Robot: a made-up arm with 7 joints.
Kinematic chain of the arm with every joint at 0, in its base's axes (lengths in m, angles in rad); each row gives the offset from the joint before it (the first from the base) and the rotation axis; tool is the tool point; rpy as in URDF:
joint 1: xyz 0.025 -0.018 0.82 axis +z
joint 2: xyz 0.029 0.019 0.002 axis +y
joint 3: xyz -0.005 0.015 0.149 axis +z
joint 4: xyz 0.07 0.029 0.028 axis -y
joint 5: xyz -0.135 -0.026 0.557 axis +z
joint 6: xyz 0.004 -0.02 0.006 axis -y
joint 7: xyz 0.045 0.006 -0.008 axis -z
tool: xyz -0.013 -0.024 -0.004 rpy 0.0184 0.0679 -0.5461
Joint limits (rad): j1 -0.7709..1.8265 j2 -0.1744..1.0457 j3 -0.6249..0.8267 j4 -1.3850..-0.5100 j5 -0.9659..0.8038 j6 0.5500..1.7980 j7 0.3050..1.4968
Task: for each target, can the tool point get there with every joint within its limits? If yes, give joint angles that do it. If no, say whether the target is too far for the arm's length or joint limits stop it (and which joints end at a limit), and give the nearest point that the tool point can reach.
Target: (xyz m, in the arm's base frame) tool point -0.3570 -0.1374 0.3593
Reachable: no: joint limits stop it (at a limit: joint 1, joint 2, joint 4, joint 6, joint 7) | nearest point -0.5596 0.4147 0.6305 | short by 0.648 m
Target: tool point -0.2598 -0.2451 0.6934
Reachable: no: joint limits stop it (at a limit: joint 1, joint 2, joint 3, joint 4, joint 6, joint 7) | nearest point 0.2144 -0.6737 0.5974 | short by 0.646 m
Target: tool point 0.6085 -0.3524 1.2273
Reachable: yes | joints -0.3298 0.3650 -0.2929 -0.9734 -0.4025 1.2639 0.8167
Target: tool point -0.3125 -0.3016 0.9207
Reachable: no: joint limits stop it (at a limit: joint 1, joint 2, joint 3, joint 4, joint 6, joint 7) | nearest point 0.0809 -0.5607 1.2889 | short by 0.598 m
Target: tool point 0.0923 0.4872 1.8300
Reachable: no: too far | nearest point 0.0749 0.3568 1.5490 | short by 0.310 m
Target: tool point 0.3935 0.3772 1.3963
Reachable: yes | joints 0.5548 0.2040 0.3400 -0.7585 0.0961 0.7664 0.5419
